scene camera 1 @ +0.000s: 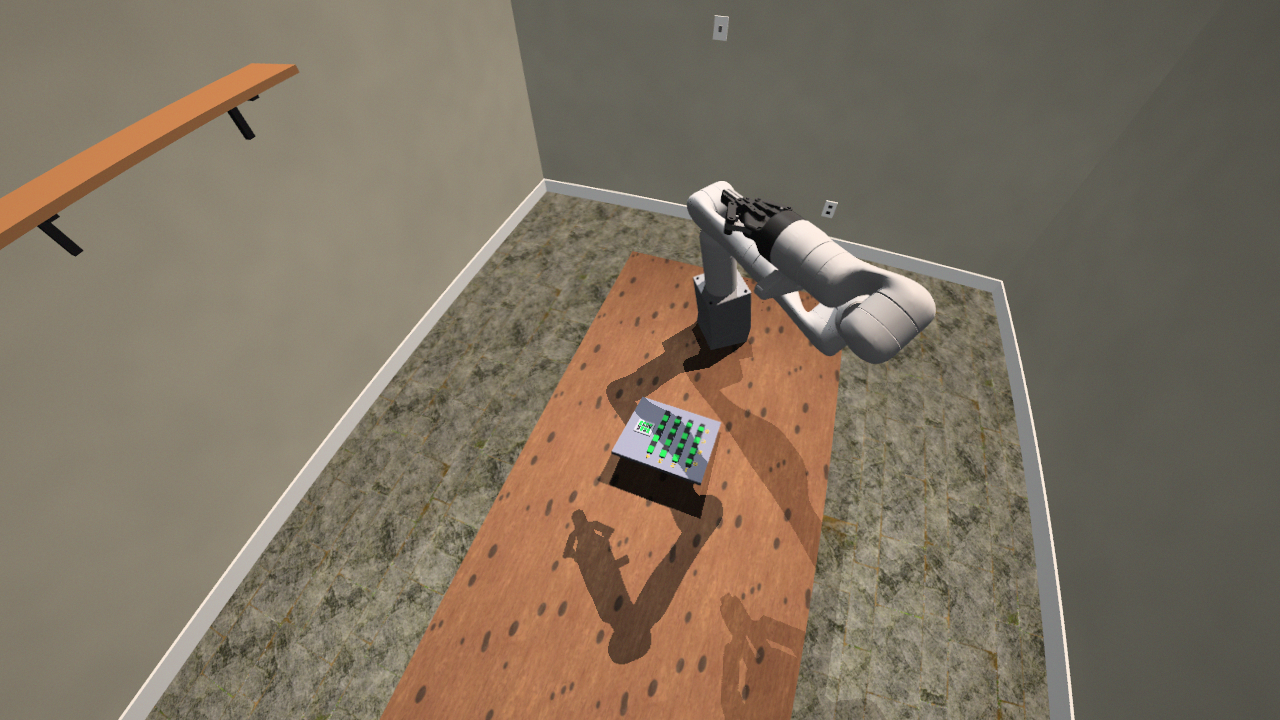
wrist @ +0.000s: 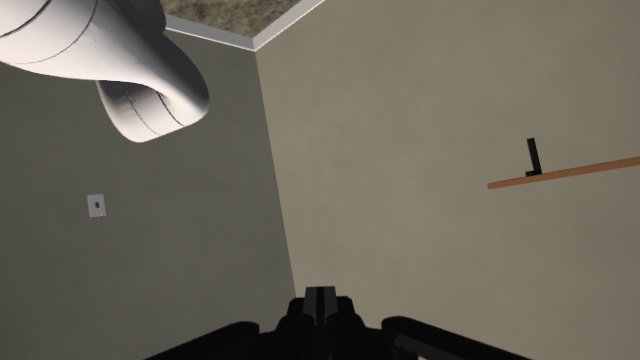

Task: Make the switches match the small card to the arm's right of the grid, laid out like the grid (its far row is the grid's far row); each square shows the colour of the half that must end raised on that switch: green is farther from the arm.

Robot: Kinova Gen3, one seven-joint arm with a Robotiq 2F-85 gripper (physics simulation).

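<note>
A grey box with a sloped top [scene camera 1: 628, 442] stands on the wooden mat in the scene view. Its top bears a grid of small green and black rocker switches [scene camera 1: 678, 438], too small to tell which half of each is raised. The small white card [scene camera 1: 643, 427] with green and dark squares lies on the same top, left of the grid in the view; its pattern is too small to read surely. My gripper [scene camera 1: 726, 198] [wrist: 321, 306] is shut and empty, high up near the arm's base column, well away from the box. The switches and card do not show in the wrist view.
The arm's grey base [scene camera 1: 723, 320] stands on the wooden mat [scene camera 1: 501, 573] behind the box. An orange-brown shelf [scene camera 1: 152, 134] [wrist: 565, 173] is fixed to the left wall. The arm's shadows fall across the mat and part of the box top. White skirting [scene camera 1: 358, 425] runs along the walls.
</note>
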